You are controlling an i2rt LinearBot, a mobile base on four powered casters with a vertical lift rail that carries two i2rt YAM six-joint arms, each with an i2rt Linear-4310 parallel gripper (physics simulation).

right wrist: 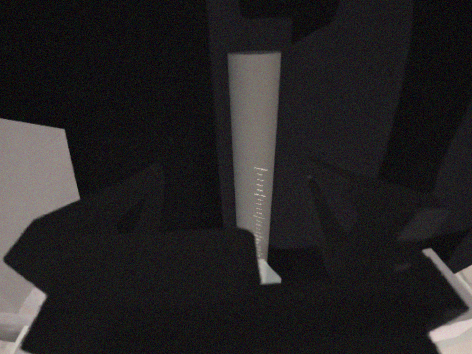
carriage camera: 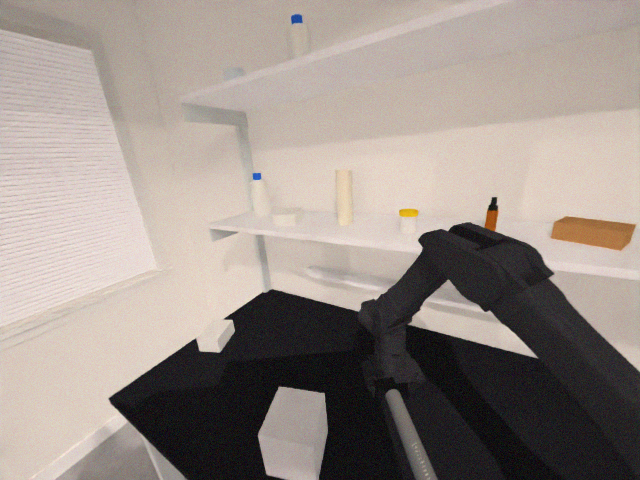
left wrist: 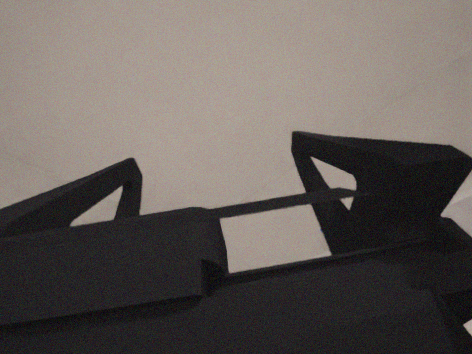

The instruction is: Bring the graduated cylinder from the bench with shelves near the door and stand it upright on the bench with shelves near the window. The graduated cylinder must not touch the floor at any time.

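Frame: origin at the left arm's base, x ahead, y left, z up, level; centimetres.
Seen in the pictures: left gripper, fingertip midpoint: [left wrist: 215,153]; right gripper, fingertip midpoint: [right wrist: 232,167] [carriage camera: 391,393].
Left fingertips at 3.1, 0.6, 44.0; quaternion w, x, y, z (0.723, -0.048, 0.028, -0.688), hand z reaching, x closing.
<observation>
Pixels of each thing's middle, then the offset from my left fingertips to it, as dx, dy, dz. "spot": a spot on its surface instead. Level surfaces: height alone.
- grey graduated cylinder, body centre: [right wrist: 253,209] [carriage camera: 418,460] +25.8, -51.7, -66.5
- black bench, surface height: dz -69.7
- large white box, body centre: [carriage camera: 296,432] +32.0, -24.8, -63.2
- small white box, body centre: [carriage camera: 216,334] +75.3, +9.7, -66.8
- shelf, surface height: dz -24.2
- brown box, surface spot: [carriage camera: 592,232] spot: +37.9, -91.9, -21.2
- window with blinds, surface spot: [carriage camera: 67,180] spot: +116.7, +82.4, -3.4
The grey graduated cylinder [carriage camera: 409,435] [right wrist: 255,115] slants over the black bench [carriage camera: 294,325] in the carriage view, where its lower end runs out of the picture. In the right wrist view it shows between the spread fingers, with tick marks and part of a pale base; whether it rests on the bench is unclear. My right gripper [carriage camera: 392,384] [right wrist: 232,167] is open around the line of the cylinder, close to its far end in the carriage view, and holds nothing. My left gripper [left wrist: 215,153] is open and empty before a plain pale surface.
A large white box [carriage camera: 294,428] and a small white box [carriage camera: 216,335] stand on the bench. A shelf [carriage camera: 310,235] above carries bottles, a jar and a brown box [carriage camera: 592,232]. An upper shelf [carriage camera: 330,67] also shows. A window with blinds [carriage camera: 67,180] is at the left.
</observation>
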